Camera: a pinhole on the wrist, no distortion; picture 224 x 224 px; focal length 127.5 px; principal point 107.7 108.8 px. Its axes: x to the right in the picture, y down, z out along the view. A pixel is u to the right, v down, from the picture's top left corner.
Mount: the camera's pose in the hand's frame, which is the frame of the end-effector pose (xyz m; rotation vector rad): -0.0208 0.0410 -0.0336 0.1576 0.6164 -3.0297
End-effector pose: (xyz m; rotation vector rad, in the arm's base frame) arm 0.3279 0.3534 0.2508 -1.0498 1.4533 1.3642
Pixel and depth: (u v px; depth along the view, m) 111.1 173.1 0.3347
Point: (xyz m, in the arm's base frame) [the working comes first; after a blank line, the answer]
In the camera's frame: 0.0089 0.1688 0.3347

0.5857 0.5488 0.2236
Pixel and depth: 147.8 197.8 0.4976
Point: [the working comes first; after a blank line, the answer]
In the camera's frame: 0.1565 0.3473 0.4976

0.8521 0.6045 0.3016
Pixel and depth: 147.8 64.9 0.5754
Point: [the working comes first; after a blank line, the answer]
In the camera's frame: 0.1810 -0.1981 0.5754

0.4301 0.9079 0.4863
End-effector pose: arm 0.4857 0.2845 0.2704 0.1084 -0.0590 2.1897
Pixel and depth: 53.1 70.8 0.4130
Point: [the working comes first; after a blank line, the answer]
In the camera's frame: -0.1769 -0.1231 0.4130

0.4481 0.3411 0.6907
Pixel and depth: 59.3 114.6 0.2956
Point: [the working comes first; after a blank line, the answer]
In the camera's frame: -0.1122 0.0134 0.2956

0.5306 0.3659 0.5199
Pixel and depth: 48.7 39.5 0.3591
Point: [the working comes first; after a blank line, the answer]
In the camera's frame: -0.1662 -0.1952 0.3591

0.3819 0.2838 0.6670
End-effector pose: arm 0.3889 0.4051 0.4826 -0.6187 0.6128 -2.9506
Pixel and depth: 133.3 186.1 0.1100
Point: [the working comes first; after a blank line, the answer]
In the camera's frame: 0.0221 0.0667 0.1100

0.4499 0.4564 0.5225
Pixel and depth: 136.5 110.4 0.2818
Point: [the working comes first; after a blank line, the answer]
In the camera's frame: 0.0637 0.0035 0.2818

0.5765 0.4092 0.6527
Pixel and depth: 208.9 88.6 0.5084
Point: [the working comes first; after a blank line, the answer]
In the camera's frame: 0.4035 -0.0805 0.5084

0.9914 0.4044 0.6957
